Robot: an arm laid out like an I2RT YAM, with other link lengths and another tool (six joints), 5 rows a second.
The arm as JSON. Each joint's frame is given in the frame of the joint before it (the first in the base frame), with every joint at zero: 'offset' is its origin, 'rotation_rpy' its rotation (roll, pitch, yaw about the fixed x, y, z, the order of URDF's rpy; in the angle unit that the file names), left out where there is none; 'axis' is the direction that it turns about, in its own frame. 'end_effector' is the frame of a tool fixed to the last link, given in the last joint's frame.
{
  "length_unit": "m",
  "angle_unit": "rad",
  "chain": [
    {
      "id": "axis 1",
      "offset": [
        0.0,
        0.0,
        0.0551
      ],
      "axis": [
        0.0,
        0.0,
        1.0
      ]
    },
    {
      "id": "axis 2",
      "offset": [
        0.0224,
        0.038,
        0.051
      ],
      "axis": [
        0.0,
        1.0,
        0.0
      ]
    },
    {
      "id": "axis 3",
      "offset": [
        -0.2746,
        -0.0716,
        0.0
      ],
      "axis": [
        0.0,
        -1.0,
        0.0
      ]
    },
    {
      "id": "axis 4",
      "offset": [
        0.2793,
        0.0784,
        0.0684
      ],
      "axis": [
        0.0,
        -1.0,
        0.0
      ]
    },
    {
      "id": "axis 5",
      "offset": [
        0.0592,
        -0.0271,
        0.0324
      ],
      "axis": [
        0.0,
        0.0,
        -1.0
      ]
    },
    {
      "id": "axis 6",
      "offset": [
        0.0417,
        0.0,
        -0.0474
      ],
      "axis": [
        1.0,
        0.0,
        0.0
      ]
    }
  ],
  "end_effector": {
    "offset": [
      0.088,
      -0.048,
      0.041
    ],
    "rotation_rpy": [
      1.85,
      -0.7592,
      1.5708
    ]
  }
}
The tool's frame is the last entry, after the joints.
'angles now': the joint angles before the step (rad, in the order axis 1, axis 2, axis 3, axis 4, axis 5, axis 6). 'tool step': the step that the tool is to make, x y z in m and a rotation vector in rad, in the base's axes. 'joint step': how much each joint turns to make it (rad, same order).
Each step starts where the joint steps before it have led.
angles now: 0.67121 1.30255 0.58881 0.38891 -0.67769 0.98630
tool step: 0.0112 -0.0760 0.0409 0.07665 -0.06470 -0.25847
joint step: -0.16008 -0.29257 -0.09552 -0.06274 0.08826 0.06413
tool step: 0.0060 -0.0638 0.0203 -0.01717 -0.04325 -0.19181
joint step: -0.17154 -0.17744 -0.01659 -0.14754 0.02607 -0.03478
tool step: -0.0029 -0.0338 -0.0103 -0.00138 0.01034 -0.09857
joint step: -0.10700 -0.08285 -0.05617 -0.03695 -0.00858 0.00005
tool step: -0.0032 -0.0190 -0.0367 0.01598 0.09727 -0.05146
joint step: -0.08047 0.00068 -0.07391 0.00020 -0.03585 0.03244
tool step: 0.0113 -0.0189 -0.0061 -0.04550 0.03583 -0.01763
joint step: -0.09336 0.07189 0.03947 -0.05424 -0.05977 -0.07755
